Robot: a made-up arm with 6 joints. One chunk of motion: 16 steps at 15 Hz.
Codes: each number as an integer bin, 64 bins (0 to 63) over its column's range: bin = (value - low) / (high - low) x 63, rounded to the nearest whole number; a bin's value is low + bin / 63 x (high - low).
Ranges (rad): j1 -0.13..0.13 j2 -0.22..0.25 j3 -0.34..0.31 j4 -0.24..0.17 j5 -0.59..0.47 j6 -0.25..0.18
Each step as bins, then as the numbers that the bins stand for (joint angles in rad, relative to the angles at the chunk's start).
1 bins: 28 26 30 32 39 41
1 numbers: -0.0144 -0.0260 -0.0305 -0.0317 0.0662 0.0298
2 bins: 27 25 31 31 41 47
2 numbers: -0.0186 -0.0335 -0.0202 -0.0383 0.0998 0.0708
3 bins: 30 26 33 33 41 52
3 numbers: -0.0062 -0.0260 0.0005 -0.0252 0.0998 0.1049
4 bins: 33 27 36 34 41 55
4 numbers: 0.0062 -0.0186 0.0314 -0.0187 0.0998 0.1254
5 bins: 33 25 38 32 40 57
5 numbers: 0.0062 -0.0335 0.0521 -0.0317 0.0830 0.1390
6 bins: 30 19 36 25 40 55
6 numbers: -0.0062 -0.0783 0.0314 -0.0773 0.0830 0.1254
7 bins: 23 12 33 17 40 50
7 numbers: -0.0351 -0.1305 0.0005 -0.1294 0.0830 0.0913
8 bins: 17 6 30 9 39 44
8 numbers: -0.0598 -0.1752 -0.0305 -0.1814 0.0662 0.0503
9 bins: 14 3 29 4 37 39
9 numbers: -0.0722 -0.1976 -0.0408 -0.2140 0.0325 0.0162
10 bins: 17 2 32 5 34 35
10 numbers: -0.0598 -0.2051 -0.0098 -0.2075 -0.0179 -0.0111
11 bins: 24 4 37 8 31 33
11 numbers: -0.0310 -0.1902 0.0417 -0.1879 -0.0684 -0.0248
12 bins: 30 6 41 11 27 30
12 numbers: -0.0062 -0.1752 0.0830 -0.1684 -0.1357 -0.0452
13 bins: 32 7 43 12 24 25
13 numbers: 0.0021 -0.1678 0.1037 -0.1619 -0.1862 -0.0794
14 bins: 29 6 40 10 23 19
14 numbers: -0.0103 -0.1752 0.0727 -0.1749 -0.2030 -0.1203
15 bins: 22 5 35 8 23 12
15 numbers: -0.0392 -0.1827 0.0211 -0.1879 -0.2030 -0.1681
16 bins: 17 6 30 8 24 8
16 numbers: -0.0598 -0.1752 -0.0305 -0.1879 -0.1862 -0.1954
